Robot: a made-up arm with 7 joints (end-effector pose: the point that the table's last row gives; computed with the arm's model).
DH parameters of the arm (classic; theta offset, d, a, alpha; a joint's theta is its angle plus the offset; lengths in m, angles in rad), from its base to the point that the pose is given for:
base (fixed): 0 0.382 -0.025 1.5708
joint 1: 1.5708 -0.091 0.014 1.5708
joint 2: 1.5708 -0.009 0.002 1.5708
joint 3: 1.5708 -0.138 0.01 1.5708
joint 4: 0 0 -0.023 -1.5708
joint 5: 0 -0.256 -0.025 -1.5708
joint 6: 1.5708 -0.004 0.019 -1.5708
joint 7: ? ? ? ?
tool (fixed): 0 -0.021 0 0
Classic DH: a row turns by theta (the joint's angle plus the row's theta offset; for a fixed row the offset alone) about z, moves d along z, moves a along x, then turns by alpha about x.
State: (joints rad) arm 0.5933 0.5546 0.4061 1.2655 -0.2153 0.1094 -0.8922
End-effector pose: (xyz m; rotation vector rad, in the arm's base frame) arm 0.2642 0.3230 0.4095 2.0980 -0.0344 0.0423
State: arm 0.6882 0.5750 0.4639 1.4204 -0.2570 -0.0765 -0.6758
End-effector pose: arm 0.2298 0.3098 0.4838 2.3560 -0.3723 0.1605
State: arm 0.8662 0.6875 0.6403 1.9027 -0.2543 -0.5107 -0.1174
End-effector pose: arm 0.0702 0.2405 0.5949 -2.8107 0.6157 -0.3567
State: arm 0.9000 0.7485 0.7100 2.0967 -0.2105 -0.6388 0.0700
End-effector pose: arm 0.0129 0.2013 0.5992 -2.4950 0.3759 -0.3156
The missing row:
joint 7: 1.5708 -0.027 0.013 -1.5708
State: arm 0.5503 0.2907 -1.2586 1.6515 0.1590 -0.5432 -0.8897
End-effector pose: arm 0.1421 -0.1368 0.2746 1.2405 -2.1102 -0.9391
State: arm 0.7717 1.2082 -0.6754 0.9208 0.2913 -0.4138 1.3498
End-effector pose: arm 0.2357 0.3194 0.3097 0.5957 -0.8263 -2.9062
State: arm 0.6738 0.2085 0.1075 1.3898 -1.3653 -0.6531 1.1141
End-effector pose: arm 0.2945 0.1515 0.3675 -1.2387 0.0014 2.3191
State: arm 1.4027 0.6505 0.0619 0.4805 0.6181 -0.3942 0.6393
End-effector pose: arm 0.2849 0.3126 0.4597 1.8187 -1.8599 -0.5747
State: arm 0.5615 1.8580 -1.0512 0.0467 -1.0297 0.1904 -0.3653
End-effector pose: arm -0.1136 0.5137 0.4990 -0.2183 -2.4574 1.5990
